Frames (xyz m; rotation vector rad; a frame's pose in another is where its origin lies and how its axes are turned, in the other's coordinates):
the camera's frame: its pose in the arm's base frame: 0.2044 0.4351 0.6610 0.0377 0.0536 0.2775
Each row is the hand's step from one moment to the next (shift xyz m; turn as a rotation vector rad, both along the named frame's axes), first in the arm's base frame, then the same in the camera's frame.
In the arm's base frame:
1: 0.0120 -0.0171 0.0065 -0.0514 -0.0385 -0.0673
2: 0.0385 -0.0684 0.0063 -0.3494 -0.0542 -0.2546
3: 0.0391 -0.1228 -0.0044 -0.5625 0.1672 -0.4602
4: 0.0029 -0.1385 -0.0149 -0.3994 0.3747 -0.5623
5: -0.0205 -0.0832 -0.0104 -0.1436 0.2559 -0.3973
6: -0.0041 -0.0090 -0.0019 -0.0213 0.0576 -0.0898
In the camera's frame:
1: 0.0065 -0.0194 0.0077 -0.0567 -0.0260 -0.0690
2: 0.0179 -0.0760 0.0106 -0.3383 0.0319 -0.2727
3: 0.0040 -0.1289 0.0015 -0.4723 0.2936 -0.4969
4: -0.0346 -0.1346 -0.0106 -0.2538 0.4440 -0.5955
5: -0.0421 -0.0748 -0.0091 -0.0486 0.2674 -0.4124
6: -0.0063 -0.0076 -0.0019 -0.0003 0.0572 -0.0926

